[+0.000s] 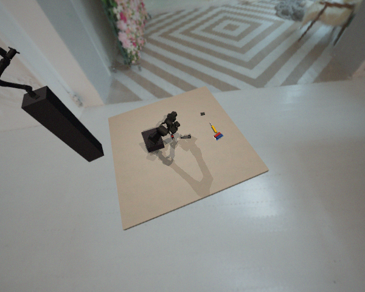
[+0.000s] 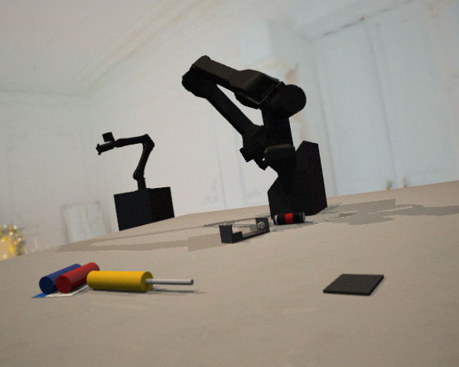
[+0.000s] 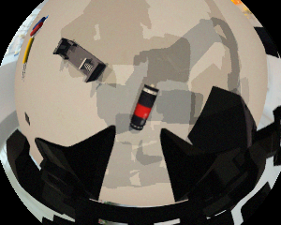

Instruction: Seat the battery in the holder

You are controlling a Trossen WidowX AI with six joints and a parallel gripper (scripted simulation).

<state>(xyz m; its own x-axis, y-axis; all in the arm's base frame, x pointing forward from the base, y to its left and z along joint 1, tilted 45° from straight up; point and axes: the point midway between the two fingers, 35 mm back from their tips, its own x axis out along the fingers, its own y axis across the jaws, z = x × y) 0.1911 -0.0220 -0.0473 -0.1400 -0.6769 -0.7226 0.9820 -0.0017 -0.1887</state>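
The battery is 50 mm below my gripper tip, 10 mm to the right of it and 10 mm behind it. The rest, counted from my gripper tip: flat black square: 430 mm ahead, 120 mm to the left, 60 mm below; yellow-handled screwdriver: 420 mm ahead, 100 mm to the right, 50 mm below.
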